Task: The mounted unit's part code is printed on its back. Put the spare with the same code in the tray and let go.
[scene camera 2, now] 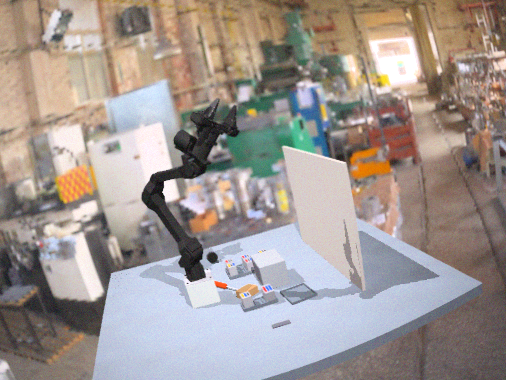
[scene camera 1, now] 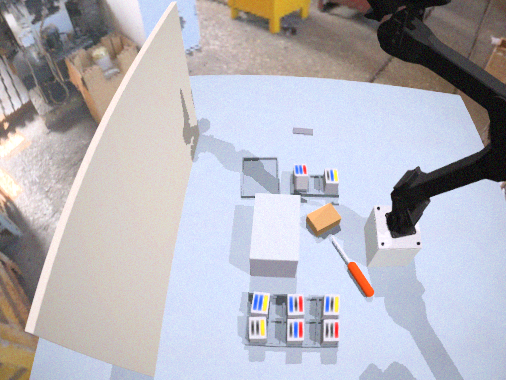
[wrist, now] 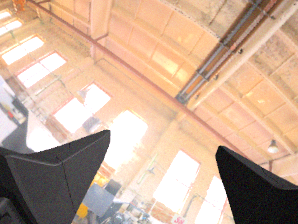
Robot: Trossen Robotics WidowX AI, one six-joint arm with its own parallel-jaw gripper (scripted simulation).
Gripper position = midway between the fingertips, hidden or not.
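Scene camera 1 shows a cardboard box (scene camera 1: pixel 326 218), a dark grey tray (scene camera 1: pixel 259 174), a mounted unit (scene camera 1: pixel 274 251) and a beige panel (scene camera 1: pixel 102 291). Scene camera 2 shows my gripper (scene camera 2: pixel 227 101), open and holding nothing, along with the mounted unit (scene camera 2: pixel 270 268) and the beige panel (scene camera 2: pixel 321 188). The wrist view gives my gripper (wrist: pixel 165 144); the cardboard box is out of frame in the wrist view.
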